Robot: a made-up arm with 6 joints.
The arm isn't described. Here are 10 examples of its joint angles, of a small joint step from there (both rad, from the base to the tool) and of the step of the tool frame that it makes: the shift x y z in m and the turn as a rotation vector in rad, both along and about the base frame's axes.
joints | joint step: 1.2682 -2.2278 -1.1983 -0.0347 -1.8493 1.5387 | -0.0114 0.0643 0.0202 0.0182 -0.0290 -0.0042
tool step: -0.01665 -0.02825 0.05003 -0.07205 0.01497 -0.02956
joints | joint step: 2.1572 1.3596 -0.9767 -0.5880 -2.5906 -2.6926 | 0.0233 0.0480 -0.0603 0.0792 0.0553 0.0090
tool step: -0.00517 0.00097 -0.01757 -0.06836 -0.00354 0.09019
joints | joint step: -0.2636 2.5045 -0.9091 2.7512 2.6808 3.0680 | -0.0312 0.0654 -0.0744 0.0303 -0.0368 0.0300
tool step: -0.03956 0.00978 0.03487 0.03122 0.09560 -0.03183
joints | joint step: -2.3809 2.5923 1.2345 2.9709 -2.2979 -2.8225 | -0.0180 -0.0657 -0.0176 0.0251 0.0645 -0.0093
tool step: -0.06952 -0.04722 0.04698 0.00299 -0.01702 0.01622
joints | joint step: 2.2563 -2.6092 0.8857 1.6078 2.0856 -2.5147 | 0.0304 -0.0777 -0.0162 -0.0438 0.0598 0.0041
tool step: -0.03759 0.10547 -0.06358 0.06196 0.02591 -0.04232
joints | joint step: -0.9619 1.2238 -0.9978 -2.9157 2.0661 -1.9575 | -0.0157 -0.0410 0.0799 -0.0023 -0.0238 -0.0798
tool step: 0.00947 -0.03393 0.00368 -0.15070 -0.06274 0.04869
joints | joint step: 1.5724 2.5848 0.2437 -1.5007 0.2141 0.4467 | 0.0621 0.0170 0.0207 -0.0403 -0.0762 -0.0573
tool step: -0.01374 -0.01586 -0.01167 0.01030 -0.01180 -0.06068
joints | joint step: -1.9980 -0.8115 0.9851 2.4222 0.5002 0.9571 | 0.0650 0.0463 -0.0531 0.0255 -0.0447 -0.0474
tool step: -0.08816 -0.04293 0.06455 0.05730 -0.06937 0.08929
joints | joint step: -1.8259 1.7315 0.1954 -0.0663 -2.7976 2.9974 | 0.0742 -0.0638 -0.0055 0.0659 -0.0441 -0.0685
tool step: 0.06581 -0.09350 0.07426 -0.00693 0.03077 0.20350
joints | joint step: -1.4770 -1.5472 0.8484 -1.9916 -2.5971 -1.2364 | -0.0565 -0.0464 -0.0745 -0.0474 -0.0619 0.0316
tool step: 0.08737 -0.01182 -0.05164 -0.01831 0.08719 -0.04052
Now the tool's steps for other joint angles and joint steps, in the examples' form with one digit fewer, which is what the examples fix.
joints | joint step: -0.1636 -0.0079 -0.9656 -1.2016 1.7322 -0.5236 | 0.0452 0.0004 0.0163 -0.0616 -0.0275 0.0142
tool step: 0.0114 0.0177 -0.0022 0.0547 -0.0012 0.0058
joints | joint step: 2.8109 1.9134 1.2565 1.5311 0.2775 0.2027 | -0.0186 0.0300 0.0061 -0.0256 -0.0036 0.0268
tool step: 0.0261 0.0304 -0.0456 -0.0031 -0.0167 -0.0216
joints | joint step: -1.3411 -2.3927 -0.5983 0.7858 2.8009 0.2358 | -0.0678 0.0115 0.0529 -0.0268 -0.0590 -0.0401
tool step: 0.0601 0.0483 -0.0025 0.0171 -0.0297 -0.0706
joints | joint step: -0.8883 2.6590 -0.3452 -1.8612 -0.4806 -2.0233 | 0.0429 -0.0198 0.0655 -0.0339 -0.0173 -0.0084
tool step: 0.0082 0.0046 -0.0376 -0.0904 -0.0276 0.0181
